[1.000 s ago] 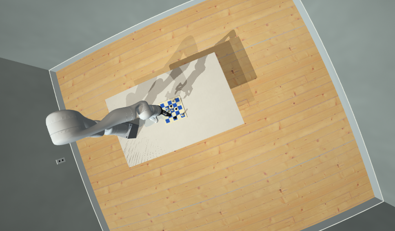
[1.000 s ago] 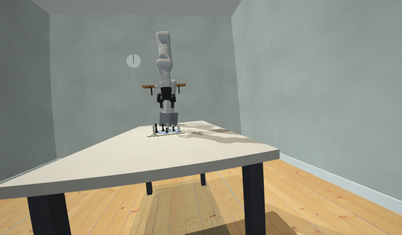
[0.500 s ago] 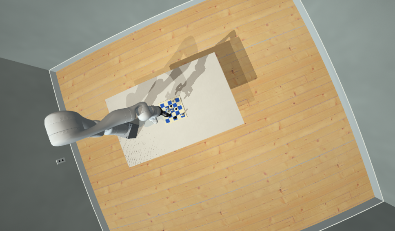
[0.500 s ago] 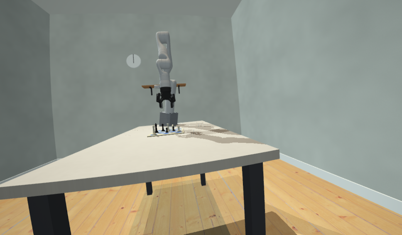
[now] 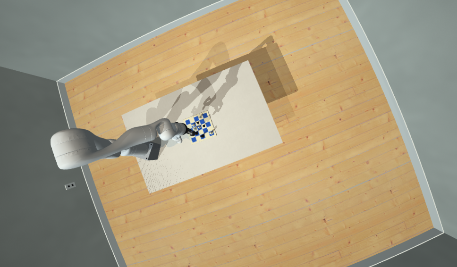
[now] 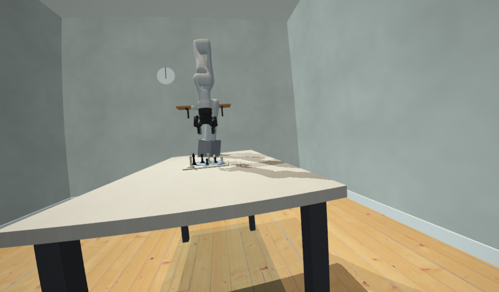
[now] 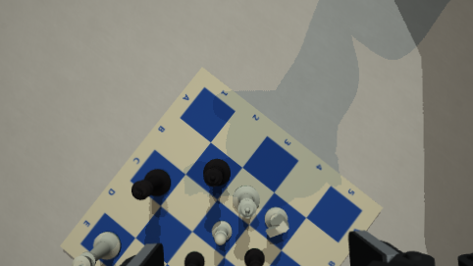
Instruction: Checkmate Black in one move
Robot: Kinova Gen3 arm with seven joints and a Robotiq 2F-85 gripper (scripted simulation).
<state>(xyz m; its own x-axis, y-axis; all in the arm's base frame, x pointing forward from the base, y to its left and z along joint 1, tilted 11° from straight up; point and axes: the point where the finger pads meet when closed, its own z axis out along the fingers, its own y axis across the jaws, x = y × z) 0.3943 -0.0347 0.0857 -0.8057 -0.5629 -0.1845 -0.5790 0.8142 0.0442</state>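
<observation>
Right now my hand is 15 cm above the white pawn, 4 cm short of it and 1 cm to the left of it. Also, from my hand: cream chessboard: 17 cm below, 4 cm ahead, 1 cm to the right; then white king: 14 cm below, 11 cm ahead, 9 cm to the right; then black king: 14 cm below, 8 cm to the right, 3 cm ahead.
</observation>
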